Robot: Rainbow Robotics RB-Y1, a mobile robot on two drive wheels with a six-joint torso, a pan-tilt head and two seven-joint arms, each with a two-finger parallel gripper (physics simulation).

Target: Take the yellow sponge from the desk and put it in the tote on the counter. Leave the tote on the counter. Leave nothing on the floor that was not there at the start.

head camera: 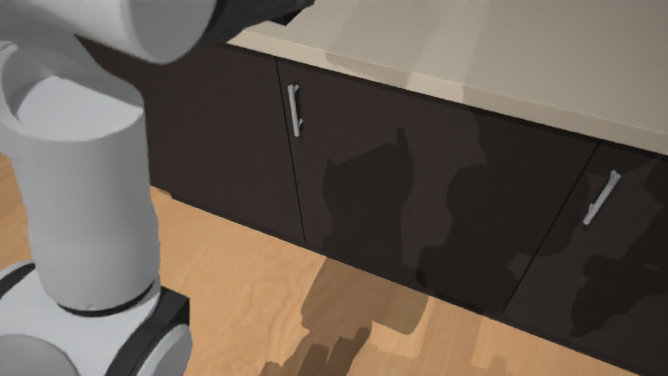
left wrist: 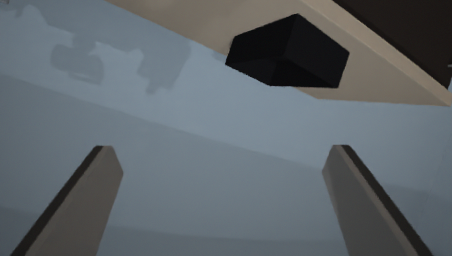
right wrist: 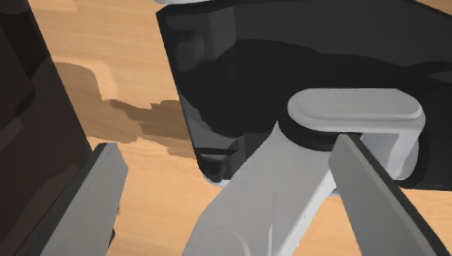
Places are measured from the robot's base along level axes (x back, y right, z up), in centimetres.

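Where they show: left gripper, between the fingertips: (left wrist: 222, 159); right gripper, between the fingertips: (right wrist: 228, 152).
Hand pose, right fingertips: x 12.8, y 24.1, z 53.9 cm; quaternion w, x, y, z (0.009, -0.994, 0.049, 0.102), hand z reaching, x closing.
Note:
Each offset is from my right fingertips to the top centre of the thing. "spot": to the spot under its first point. Level surfaces: height alone.
The black tote {dx -92.8, dy -59.8, dz +47.1 cm} (left wrist: 315, 52) stands on the beige counter {dz +37.1 cm} (head camera: 550, 60) (left wrist: 390, 87), at the upper right of the left wrist view. Its inside is dark there. The yellow sponge does not show in any of the current views, and neither does the desk. My left gripper (left wrist: 222, 159) is open and empty, its fingers in front of the blue-grey wall, apart from the tote. My right gripper (right wrist: 228, 152) is open, with the robot's own base and a grey arm part behind its fingers. In the head camera, my left arm hides the upper left part of the counter.
Dark cabinet doors (head camera: 215, 135) with metal handles (head camera: 295, 111) {spot: dx -58.7, dy +5.4, dz +21.2 cm} (head camera: 601, 198) stand under the counter's front edge. The wood floor {dz -53.9 cm} (head camera: 240, 285) (right wrist: 155, 210) lies before them, with shadows on it. The dark cabinet side (right wrist: 30, 135) is at the left of the right wrist view.

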